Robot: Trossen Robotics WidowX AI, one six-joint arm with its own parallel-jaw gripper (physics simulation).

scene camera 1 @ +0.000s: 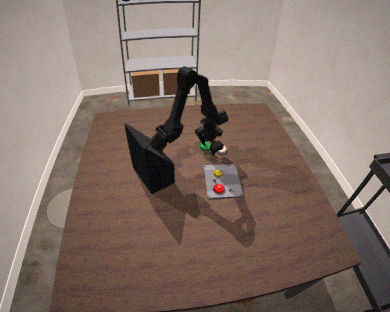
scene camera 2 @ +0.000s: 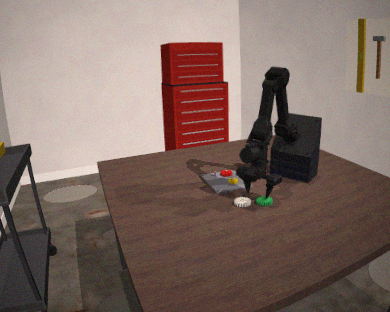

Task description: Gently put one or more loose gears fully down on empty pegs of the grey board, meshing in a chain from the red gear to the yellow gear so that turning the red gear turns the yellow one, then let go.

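Pixels of known places: gripper, fingertip midpoint: (scene camera 1: 208, 150) (scene camera 2: 257, 195); arm's base at its link origin: (scene camera 1: 154, 147) (scene camera 2: 292, 136).
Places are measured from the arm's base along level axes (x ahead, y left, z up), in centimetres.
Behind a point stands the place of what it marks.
The grey board (scene camera 1: 231, 175) {x 37.0, y 0.8, z -18.1 cm} (scene camera 2: 218, 186) {x 37.5, y 3.3, z -18.1 cm} lies on the table. The red gear (scene camera 1: 219, 188) {x 30.1, y -9.0, z -16.4 cm} (scene camera 2: 226, 173) {x 30.7, y -6.2, z -16.6 cm} and the smaller yellow gear (scene camera 1: 218, 173) {x 30.2, y 0.4, z -16.4 cm} (scene camera 2: 233, 181) {x 30.4, y 2.6, z -17.0 cm} sit on it, apart. Small bare pegs show near the red gear in scene camera 1. The green gear (scene camera 1: 205, 146) {x 24.3, y 21.0, z -17.0 cm} (scene camera 2: 264, 201) {x 25.3, y 24.2, z -17.4 cm} and the white gear (scene camera 1: 223, 150) {x 34.2, y 18.6, z -17.5 cm} (scene camera 2: 242, 202) {x 33.7, y 22.1, z -17.4 cm} lie loose on the table, side by side, beyond the board's yellow-gear side. My gripper (scene camera 1: 209, 148) {x 25.9, y 18.5, z -17.3 cm} (scene camera 2: 258, 195) {x 25.9, y 18.5, z -17.3 cm} is open and empty, low over these two. One fingertip is at the green gear; whether it touches is unclear. The other finger partly covers the white gear in scene camera 1.
The arm's black base block (scene camera 1: 150, 162) {x 0.2, y -10.9, z 1.3 cm} (scene camera 2: 295, 150) {x 1.0, y 5.3, z -4.9 cm} stands on the wooden table (scene camera 1: 125, 250) {x -8.8, y -41.5, z -18.9 cm} (scene camera 2: 200, 250) {x 56.1, y 45.4, z -18.9 cm}, to the left of the board in scene camera 1. A shelf rack (scene camera 1: 160, 34), a red tool cabinet (scene camera 2: 195, 105) and a dark cart (scene camera 2: 31, 172) stand off the table.
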